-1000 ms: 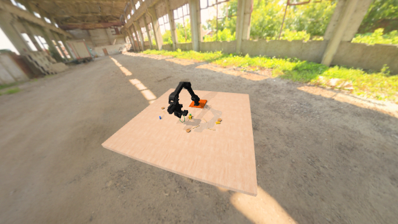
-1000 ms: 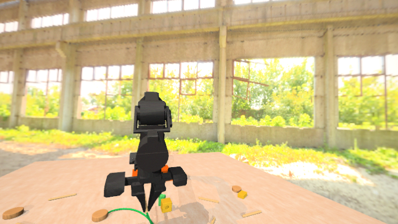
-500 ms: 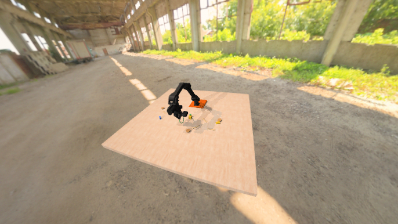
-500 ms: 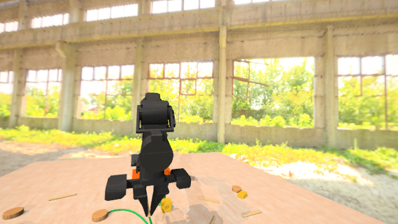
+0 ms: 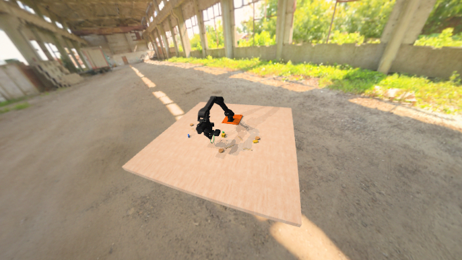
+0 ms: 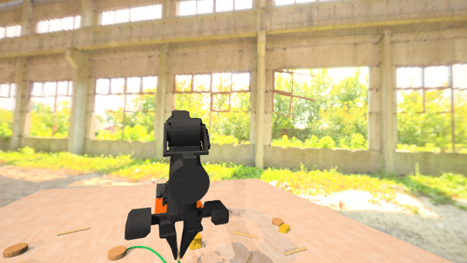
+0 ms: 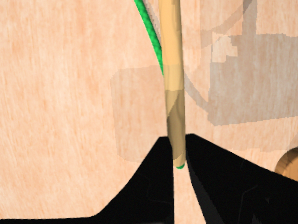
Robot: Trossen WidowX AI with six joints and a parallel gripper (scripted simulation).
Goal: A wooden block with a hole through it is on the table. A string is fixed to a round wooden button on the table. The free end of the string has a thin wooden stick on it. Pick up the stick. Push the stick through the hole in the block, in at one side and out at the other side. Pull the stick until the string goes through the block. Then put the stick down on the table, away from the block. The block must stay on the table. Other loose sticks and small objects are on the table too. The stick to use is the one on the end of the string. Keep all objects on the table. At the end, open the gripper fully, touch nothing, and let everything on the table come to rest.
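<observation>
Right now the small green block is 16 cm behind my gripper tip, 5 cm to the left of it and 4 cm below it. The rest, counted from my gripper tip: small blue piece (28 cm to the right, 5 cm below, 4 cm behind); then thin wooden stick (1 cm behind).
</observation>
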